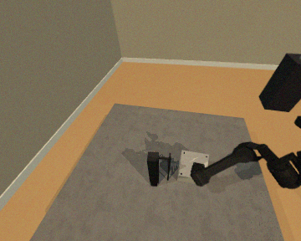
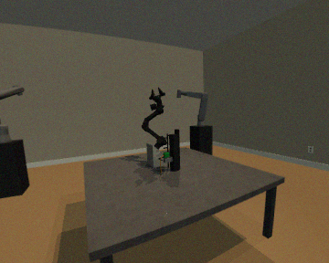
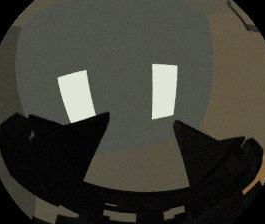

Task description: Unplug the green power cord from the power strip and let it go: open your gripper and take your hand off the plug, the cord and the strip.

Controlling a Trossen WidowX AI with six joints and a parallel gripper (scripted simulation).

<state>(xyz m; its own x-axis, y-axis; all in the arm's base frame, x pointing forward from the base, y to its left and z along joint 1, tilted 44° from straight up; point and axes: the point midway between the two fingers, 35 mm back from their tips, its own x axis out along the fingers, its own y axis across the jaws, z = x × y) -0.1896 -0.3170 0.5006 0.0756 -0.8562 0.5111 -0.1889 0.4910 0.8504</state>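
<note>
Right now my gripper tip is 600 mm above the green plug, 460 mm short of it and 100 mm to the left of it.
</note>
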